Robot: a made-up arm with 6 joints. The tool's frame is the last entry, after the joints. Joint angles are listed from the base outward.
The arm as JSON. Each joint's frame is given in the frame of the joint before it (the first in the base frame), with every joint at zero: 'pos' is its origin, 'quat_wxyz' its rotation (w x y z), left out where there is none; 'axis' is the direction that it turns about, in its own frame. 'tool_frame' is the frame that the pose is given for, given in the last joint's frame.
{
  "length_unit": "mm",
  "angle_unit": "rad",
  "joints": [
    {
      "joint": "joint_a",
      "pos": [
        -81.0,
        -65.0,
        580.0
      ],
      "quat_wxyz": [
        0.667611,
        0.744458,
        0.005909,
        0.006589
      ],
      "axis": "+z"
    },
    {
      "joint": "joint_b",
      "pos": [
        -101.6,
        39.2,
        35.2
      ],
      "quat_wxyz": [
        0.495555,
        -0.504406,
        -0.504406,
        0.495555
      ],
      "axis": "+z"
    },
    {
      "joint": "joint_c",
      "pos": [
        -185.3,
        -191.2,
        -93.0
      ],
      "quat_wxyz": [
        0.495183,
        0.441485,
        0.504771,
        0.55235
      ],
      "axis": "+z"
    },
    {
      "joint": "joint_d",
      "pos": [
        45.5,
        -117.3,
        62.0
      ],
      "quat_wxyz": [
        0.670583,
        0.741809,
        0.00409,
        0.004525
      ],
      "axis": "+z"
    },
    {
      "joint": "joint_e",
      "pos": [
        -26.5,
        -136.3,
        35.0
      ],
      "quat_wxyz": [
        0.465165,
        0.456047,
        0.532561,
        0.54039
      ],
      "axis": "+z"
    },
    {
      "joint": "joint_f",
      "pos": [
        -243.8,
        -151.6,
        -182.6
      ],
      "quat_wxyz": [
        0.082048,
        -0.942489,
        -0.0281,
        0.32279
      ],
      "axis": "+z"
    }
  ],
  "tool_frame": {
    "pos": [
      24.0,
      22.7,
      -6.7
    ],
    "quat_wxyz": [
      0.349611,
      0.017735,
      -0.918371,
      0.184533
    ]
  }
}
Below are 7 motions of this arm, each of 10 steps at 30 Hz.
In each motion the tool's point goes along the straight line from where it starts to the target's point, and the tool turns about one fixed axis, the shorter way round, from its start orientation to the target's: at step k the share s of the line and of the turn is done. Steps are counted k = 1, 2, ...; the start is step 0. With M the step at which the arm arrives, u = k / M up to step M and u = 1 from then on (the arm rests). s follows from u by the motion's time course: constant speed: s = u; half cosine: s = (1 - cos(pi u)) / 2; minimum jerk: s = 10 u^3 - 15 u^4 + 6 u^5.
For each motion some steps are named. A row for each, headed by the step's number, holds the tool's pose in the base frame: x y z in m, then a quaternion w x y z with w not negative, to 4 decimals.
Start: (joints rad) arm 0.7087 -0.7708 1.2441 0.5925 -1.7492 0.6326
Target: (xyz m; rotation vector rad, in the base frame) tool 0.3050 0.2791 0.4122 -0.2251 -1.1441 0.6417
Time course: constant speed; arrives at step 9
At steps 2, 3, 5, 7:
2: 0.1881 0.3667 0.4839 0.7232 0.1076 -0.6055 0.3144
3: 0.2048 0.3542 0.4736 0.7348 0.0774 -0.5968 0.3130
5: 0.2382 0.3292 0.4532 0.7555 0.0168 -0.5773 0.3093
7: 0.2716 0.3041 0.4327 0.7728 -0.0439 -0.5553 0.3042

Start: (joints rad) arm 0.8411 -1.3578 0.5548 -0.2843 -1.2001 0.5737
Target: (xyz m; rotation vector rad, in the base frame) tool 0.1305 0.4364 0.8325 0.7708 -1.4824 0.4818
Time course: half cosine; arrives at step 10
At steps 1, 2, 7, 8, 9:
1: 0.4103 0.2695 0.6786 0.7895 0.0285 -0.6100 0.0618
2: 0.3899 0.2817 0.6898 0.7826 0.0517 -0.6160 0.0733
7: 0.1896 0.4011 0.8000 0.6842 0.2757 -0.6502 0.1818
8: 0.1579 0.4201 0.8174 0.6638 0.3097 -0.6513 0.1980
9: 0.1375 0.4322 0.8286 0.6501 0.3313 -0.6514 0.2082

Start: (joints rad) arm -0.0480 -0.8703 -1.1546 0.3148 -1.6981 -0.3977
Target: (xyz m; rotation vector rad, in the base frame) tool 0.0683 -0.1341 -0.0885 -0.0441 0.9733 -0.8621
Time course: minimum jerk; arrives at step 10
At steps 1, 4, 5, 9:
1: -0.0044 -0.0573 -0.1057 0.8095 0.0070 0.5554 -0.1900
4: 0.0182 -0.0812 -0.1003 0.8101 -0.0016 0.5266 -0.2575
5: 0.0316 -0.0953 -0.0972 0.8084 -0.0067 0.5083 -0.2968
9: 0.0677 -0.1334 -0.0886 0.7961 -0.0203 0.4541 -0.3995

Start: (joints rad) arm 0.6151 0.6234 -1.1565 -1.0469 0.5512 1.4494
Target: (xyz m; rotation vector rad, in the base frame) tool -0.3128 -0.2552 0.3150 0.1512 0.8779 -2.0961
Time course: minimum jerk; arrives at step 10
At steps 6, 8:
6: -0.3326 -0.2687 0.3393 0.4348 0.0205 0.3881 -0.8124
8: -0.3164 -0.2577 0.3194 0.4218 0.0530 0.3571 -0.8317

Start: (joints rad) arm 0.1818 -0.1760 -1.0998 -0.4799 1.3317 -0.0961
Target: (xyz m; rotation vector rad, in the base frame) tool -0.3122 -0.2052 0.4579 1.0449 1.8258 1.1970
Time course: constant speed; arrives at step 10
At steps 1, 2, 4, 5, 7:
1: -0.3013 -0.2471 0.4613 0.3124 0.3761 0.6593 0.5713
2: -0.3025 -0.2425 0.4609 0.3171 0.3795 0.6650 0.5596
4: -0.3049 -0.2331 0.4602 0.3265 0.3861 0.6760 0.5360
5: -0.3061 -0.2285 0.4598 0.3310 0.3893 0.6813 0.5241
7: -0.3086 -0.2192 0.4590 0.3400 0.3954 0.6916 0.4998

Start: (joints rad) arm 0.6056 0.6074 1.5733 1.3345 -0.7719 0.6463
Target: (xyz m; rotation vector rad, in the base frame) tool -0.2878 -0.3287 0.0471 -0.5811 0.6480 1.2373
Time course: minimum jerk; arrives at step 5
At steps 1, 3, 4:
1: -0.2698 -0.3579 0.0487 0.6910 -0.3052 0.2940 0.5856
3: -0.2817 -0.3385 0.0476 0.7154 -0.2778 0.2941 0.5697
4: -0.2867 -0.3305 0.0472 0.7252 -0.2662 0.2940 0.5629

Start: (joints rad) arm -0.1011 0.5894 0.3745 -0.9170 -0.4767 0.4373
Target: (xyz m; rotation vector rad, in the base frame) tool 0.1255 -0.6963 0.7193 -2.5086 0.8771 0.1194
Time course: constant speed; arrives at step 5
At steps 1, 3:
1: 0.1550 -0.6848 0.6855 0.2299 -0.9189 0.3071 0.0918
3: 0.1403 -0.6905 0.7024 0.2342 -0.9177 0.3137 0.0677

